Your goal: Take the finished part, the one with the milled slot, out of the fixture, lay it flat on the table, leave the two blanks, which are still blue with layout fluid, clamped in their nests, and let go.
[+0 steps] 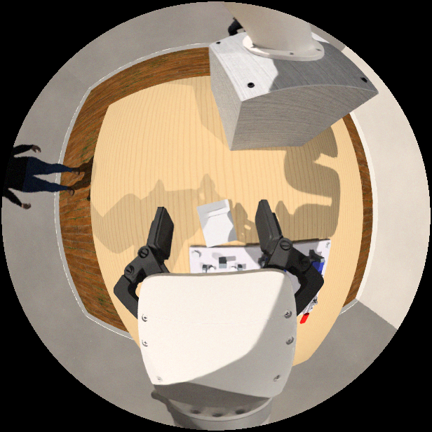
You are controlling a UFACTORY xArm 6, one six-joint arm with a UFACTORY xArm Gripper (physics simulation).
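Note:
The finished part [217, 230], a pale block with a milled slot across it, lies flat on the table [150, 130] close beside the fixture plate's edge. My gripper [212, 212] is wide open and empty, raised above the table, and the part shows between its fingers. The white fixture plate [232, 251] is partly hidden by the gripper body and right finger. A blue blank [317, 266] shows at the plate's right side, in its nest. A bit of blue by the right finger may be the other blank; it is mostly hidden.
A large grey metal block [280, 117] with the arm base on top stands at the upper right. Small grey locating blocks [222, 261] sit on the plate. A red clamp handle tip [304, 318] shows at the lower right. A person [40, 175] stands beyond the left edge.

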